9 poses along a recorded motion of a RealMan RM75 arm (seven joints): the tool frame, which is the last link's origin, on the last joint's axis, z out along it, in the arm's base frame.
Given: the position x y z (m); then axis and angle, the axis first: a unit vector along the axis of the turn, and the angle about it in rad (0 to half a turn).
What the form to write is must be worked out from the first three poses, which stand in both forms.
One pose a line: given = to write
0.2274 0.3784 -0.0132 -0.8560 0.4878 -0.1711 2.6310 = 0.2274 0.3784 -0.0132 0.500 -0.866 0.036 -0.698 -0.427 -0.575
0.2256 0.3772 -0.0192 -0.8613 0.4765 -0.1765 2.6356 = 0.2256 0.3772 -0.0192 0.516 -0.855 0.054 -0.684 -0.449 -0.575
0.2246 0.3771 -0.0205 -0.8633 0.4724 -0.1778 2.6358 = 0.2246 0.3771 -0.0205 0.522 -0.851 0.059 -0.678 -0.456 -0.576
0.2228 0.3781 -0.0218 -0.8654 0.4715 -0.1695 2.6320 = 0.2228 0.3781 -0.0218 0.530 -0.847 0.045 -0.682 -0.457 -0.572
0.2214 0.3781 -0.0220 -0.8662 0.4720 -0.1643 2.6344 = 0.2214 0.3781 -0.0220 0.532 -0.846 0.037 -0.686 -0.457 -0.566
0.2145 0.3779 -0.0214 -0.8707 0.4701 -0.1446 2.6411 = 0.2145 0.3779 -0.0214 0.546 -0.838 0.011 -0.699 -0.462 -0.545
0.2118 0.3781 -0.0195 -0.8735 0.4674 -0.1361 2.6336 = 0.2118 0.3781 -0.0195 0.556 -0.831 -0.005 -0.699 -0.464 -0.544
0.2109 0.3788 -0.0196 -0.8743 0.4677 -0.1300 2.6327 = 0.2109 0.3788 -0.0196 0.559 -0.829 -0.015 -0.703 -0.464 -0.540
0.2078 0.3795 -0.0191 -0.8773 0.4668 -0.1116 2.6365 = 0.2078 0.3795 -0.0191 0.568 -0.822 -0.042 -0.714 -0.467 -0.522
